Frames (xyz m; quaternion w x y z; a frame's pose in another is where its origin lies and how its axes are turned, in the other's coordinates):
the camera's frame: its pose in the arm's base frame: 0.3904 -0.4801 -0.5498 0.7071 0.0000 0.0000 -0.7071
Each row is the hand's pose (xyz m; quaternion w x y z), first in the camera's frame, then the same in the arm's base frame.
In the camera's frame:
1: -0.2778 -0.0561 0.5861 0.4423 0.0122 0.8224 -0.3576
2: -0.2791 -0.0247 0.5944 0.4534 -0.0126 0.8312 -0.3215
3: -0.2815 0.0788 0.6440 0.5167 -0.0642 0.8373 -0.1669
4: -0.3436 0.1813 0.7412 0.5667 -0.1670 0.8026 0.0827
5: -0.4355 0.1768 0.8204 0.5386 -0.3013 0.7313 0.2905
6: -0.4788 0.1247 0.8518 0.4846 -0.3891 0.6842 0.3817
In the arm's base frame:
1: 0.3343 -0.2023 0.0363 0.0599 0.5902 0.5729 -0.5656
2: 0.3657 -0.2010 0.0446 0.0933 0.5788 0.5967 -0.5479
3: 0.4692 -0.1986 0.0942 0.2473 0.5467 0.6374 -0.4834
4: 0.5717 -0.1365 0.1914 0.4592 0.4494 0.6856 -0.3422
5: 0.5672 -0.0446 0.2706 0.5862 0.3040 0.7301 -0.1754
6: 0.5151 -0.0013 0.3020 0.6125 0.2087 0.7589 -0.0728

